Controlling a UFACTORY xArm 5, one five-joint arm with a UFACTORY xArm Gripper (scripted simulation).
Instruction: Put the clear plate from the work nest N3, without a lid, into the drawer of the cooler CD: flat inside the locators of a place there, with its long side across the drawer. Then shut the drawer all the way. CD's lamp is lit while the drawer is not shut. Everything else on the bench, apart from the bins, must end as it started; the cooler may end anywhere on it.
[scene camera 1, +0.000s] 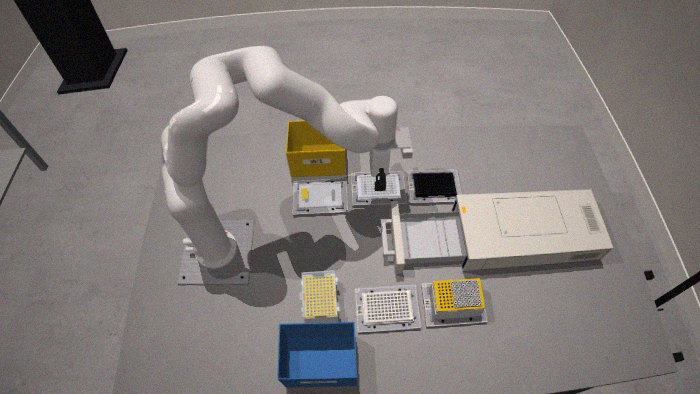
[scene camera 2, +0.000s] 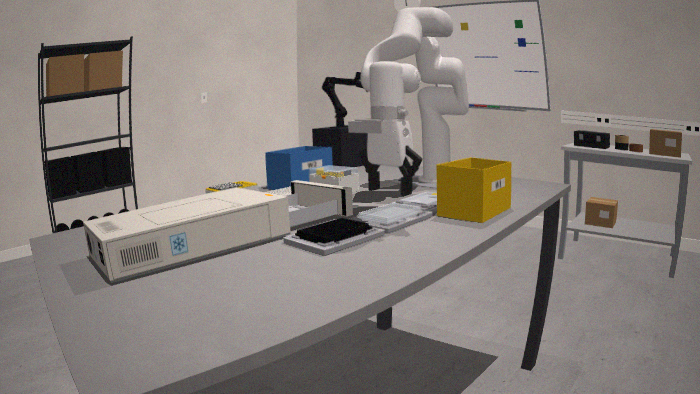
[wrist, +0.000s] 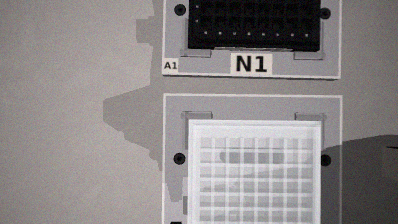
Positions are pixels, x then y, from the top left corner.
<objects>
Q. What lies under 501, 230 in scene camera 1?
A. A cooler CD.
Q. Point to a black plate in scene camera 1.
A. At 431, 186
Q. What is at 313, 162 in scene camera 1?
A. A yellow bin.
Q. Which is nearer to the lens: the black plate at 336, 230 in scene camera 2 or the blue bin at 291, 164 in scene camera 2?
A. The black plate.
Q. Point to a clear plate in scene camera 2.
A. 395, 212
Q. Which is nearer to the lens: the pale flat-topped plate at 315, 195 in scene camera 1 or the white plate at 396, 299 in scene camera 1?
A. The white plate.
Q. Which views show the yellow bin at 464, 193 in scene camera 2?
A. Scene camera 1 and scene camera 2 only.
</objects>
